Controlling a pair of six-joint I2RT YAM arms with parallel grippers.
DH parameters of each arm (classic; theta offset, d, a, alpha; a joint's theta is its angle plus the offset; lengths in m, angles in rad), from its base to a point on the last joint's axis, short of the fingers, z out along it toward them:
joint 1: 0 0.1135 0.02 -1.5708
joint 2: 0 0 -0.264 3.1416
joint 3: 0.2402 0 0.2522 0
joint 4: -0.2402 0 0.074 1.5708
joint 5: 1.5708 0 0 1.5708
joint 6: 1.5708 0.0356 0 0
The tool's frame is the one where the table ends.
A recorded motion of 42 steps. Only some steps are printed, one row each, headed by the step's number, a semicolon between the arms.
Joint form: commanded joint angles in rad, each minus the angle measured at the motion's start. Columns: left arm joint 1, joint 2, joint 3, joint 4, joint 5, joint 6; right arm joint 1, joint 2, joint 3, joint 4, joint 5, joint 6.
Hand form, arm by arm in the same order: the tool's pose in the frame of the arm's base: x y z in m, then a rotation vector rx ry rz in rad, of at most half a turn. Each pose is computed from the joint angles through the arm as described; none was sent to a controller.
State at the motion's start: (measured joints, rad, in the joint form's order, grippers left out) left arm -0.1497 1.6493 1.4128 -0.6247 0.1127 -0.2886; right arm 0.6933 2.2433 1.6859 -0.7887 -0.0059 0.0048
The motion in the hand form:
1: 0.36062 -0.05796 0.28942 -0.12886 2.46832 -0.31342; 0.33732 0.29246 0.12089 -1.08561 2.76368 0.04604
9: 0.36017 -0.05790 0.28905 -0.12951 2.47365 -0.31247; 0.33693 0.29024 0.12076 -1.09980 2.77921 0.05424
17: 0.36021 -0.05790 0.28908 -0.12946 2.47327 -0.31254; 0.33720 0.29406 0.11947 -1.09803 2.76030 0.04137
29: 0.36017 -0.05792 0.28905 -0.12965 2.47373 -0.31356; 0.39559 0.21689 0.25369 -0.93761 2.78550 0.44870
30: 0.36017 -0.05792 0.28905 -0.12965 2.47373 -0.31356; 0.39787 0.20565 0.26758 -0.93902 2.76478 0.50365
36: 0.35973 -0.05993 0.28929 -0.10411 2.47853 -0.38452; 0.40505 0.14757 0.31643 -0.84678 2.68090 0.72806
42: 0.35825 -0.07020 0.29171 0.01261 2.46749 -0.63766; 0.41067 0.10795 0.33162 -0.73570 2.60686 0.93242
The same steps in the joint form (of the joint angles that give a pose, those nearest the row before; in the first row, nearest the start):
1: 0.0000 0.0103 -0.0038 -0.0057 -0.0133 -0.0011; 0.0233 0.0301 -0.0012 -0.0210 0.0343 -0.0393
9: 0.0000 0.0103 -0.0038 -0.0111 -0.0134 -0.0012; 0.0191 0.0301 -0.0004 -0.0385 0.0217 -0.0473
17: 0.0000 0.0103 -0.0038 -0.0107 -0.0133 -0.0011; 0.0263 0.0366 0.0042 -0.0221 0.0366 -0.0450
29: 0.0000 0.0103 -0.0038 -0.0110 -0.0126 -0.0015; -0.2129 -0.0328 0.4200 -0.4582 -0.2644 -0.1438
30: 0.0000 0.0103 -0.0038 -0.0110 -0.0126 -0.0015; -0.2407 -0.0435 0.4558 -0.4959 -0.3071 -0.1709
36: 0.0000 0.0103 -0.0038 -0.0107 0.0454 -0.0015; -0.3834 -0.0885 0.5695 -0.6183 -0.4921 -0.2392
42: -0.0092 0.0107 -0.0038 0.0053 0.2502 0.0061; -0.4883 -0.1057 0.5909 -0.6428 -0.6634 -0.2525

